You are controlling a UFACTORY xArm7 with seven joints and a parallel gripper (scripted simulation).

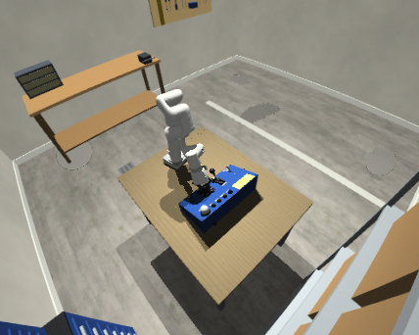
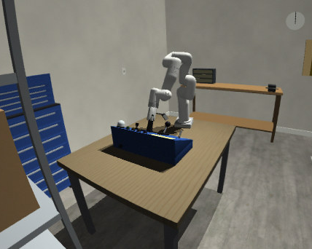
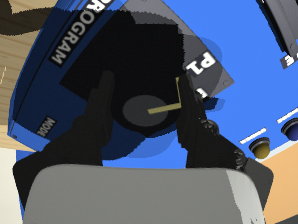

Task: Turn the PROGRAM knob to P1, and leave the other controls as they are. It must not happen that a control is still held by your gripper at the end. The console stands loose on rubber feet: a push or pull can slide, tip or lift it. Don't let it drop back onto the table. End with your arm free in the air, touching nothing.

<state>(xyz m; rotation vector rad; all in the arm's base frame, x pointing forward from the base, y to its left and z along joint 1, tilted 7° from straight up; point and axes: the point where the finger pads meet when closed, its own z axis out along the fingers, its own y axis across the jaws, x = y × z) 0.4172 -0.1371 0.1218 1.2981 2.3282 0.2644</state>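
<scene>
My hand is 5 cm to the right of the blue console, 4 cm short of it and 3 cm above it. The rest, counted from my hand: black ball-handled lever 12 cm to the left, 1 cm above; then mode knob 12 cm to the right, 2 cm behind; then toggle 24 cm to the left, 4 cm ahead, 1 cm below.
</scene>
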